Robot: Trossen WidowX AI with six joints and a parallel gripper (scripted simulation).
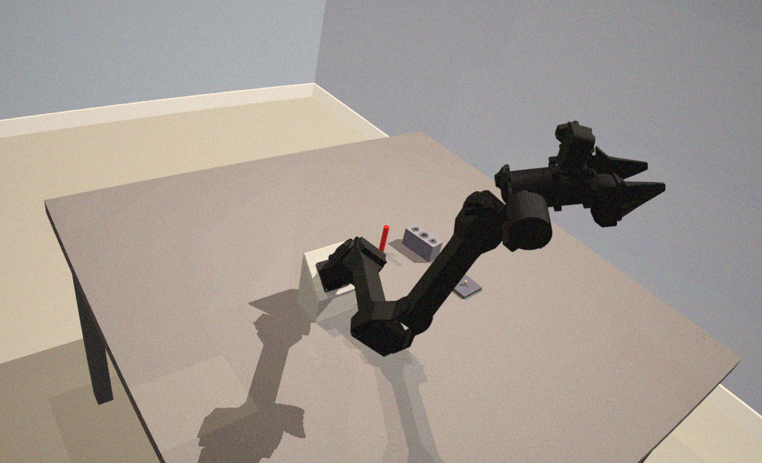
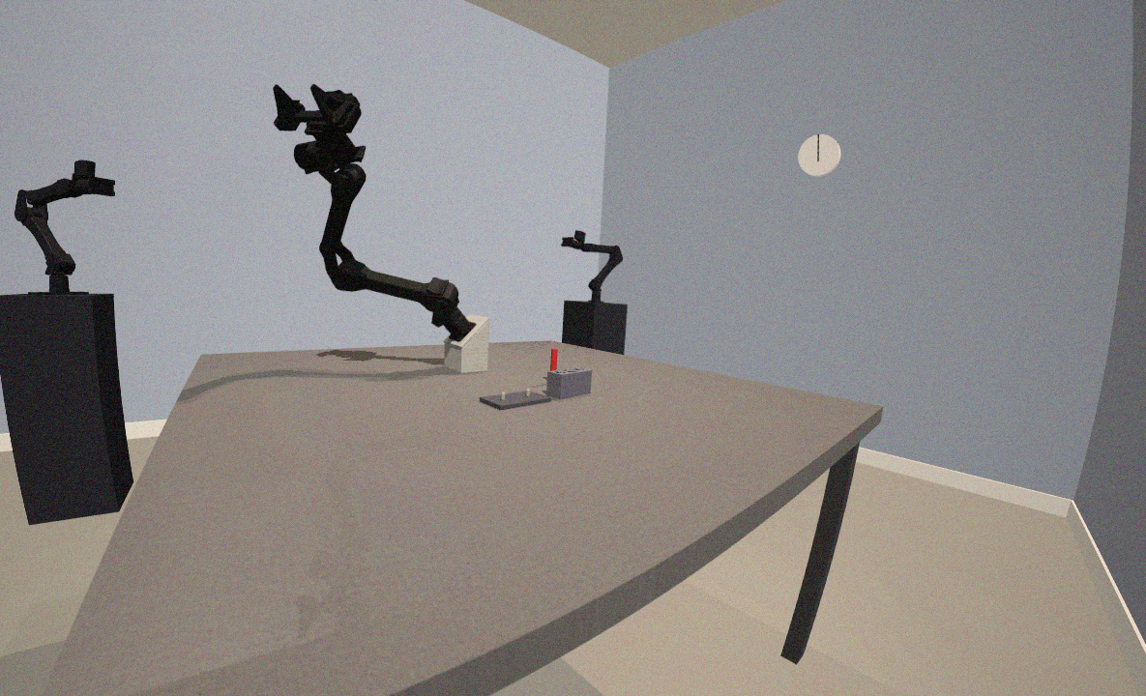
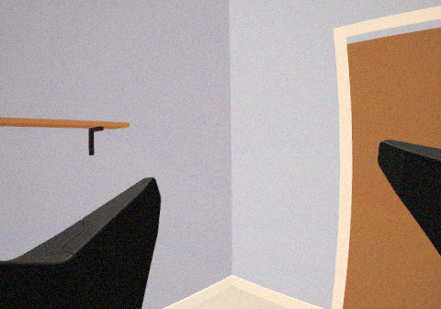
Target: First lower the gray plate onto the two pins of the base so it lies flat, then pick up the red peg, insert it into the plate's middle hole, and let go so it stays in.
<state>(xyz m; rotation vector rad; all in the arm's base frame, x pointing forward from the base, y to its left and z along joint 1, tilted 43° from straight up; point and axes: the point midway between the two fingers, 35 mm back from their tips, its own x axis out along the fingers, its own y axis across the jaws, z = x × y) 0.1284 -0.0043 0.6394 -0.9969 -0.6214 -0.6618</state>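
My gripper tip is 540 mm to the right of the gray plate, 530 mm above it and 190 mm short of it. Also, from my gripper tip: red peg (580 mm to the left, 530 mm below, 80 mm ahead); then dark base (560 mm below, 400 mm to the left, 190 mm ahead).
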